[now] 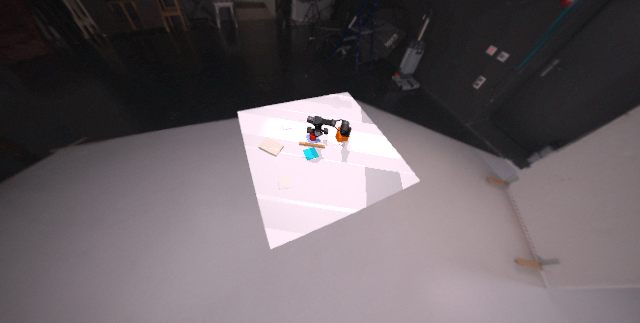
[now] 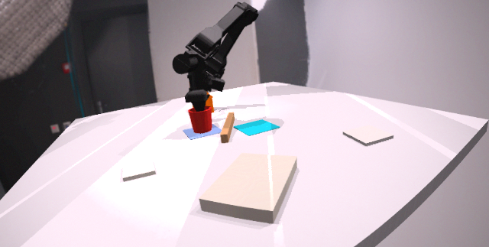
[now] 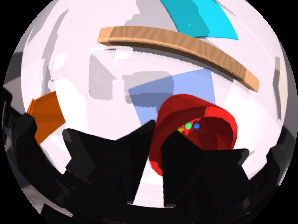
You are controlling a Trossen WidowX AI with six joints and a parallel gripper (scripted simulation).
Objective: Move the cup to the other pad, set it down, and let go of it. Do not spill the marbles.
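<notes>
My gripper tip is now 3 cm short of the light blue pad, 1 cm to the left of it and 4 cm above it. The rest, counted from my gripper tip: tan wooden bar 6 cm ahead, 6 cm to the left, 3 cm below; then red cup 3 cm ahead, 1 cm to the right; then cyan pad 10 cm ahead, 14 cm to the left, 4 cm below.
</notes>
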